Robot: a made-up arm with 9 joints. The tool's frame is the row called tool.
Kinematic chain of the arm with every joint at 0, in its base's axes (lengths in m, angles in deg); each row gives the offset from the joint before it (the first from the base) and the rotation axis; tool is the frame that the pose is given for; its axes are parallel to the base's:
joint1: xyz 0 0 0.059 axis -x
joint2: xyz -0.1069 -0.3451 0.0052 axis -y
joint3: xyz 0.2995 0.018 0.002 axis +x
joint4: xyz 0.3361 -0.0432 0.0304 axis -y
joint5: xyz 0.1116 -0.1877 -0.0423 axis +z
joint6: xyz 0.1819 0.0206 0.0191 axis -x
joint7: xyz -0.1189 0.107 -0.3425 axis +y
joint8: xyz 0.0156 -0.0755 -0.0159 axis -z
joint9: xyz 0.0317 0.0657 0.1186 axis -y
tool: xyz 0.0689 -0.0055 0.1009
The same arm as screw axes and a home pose.
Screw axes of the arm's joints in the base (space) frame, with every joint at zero. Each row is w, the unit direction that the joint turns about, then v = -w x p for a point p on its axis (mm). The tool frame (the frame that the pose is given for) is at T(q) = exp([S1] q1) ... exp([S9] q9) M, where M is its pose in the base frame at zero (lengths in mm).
S1 = (-1, 0, 0, 0, -59, 0)
S2 = (0, -1, 0, 64.2, 0, 106.9)
S3 = (1, 0, 0, 0, 66.2, 327.1)
S4 = (0, -1, 0, 96.6, 0, -528.7)
S5 = (0, 0, 1, -558, -640.3, 0)
S6 = (-1, 0, 0, 0, -73.4, -537.4)
S7 = (0, 1, 0, 269.1, 0, 703.3)
S8 = (0, 0, -1, 505.9, 718.9, 0)
S9 = (0, -1, 0, -166.4, 0, -750.6)
M: xyz 819.5 -445.7 -65.5 (mm) rpy 0 0 0 (rad, as in URDF)

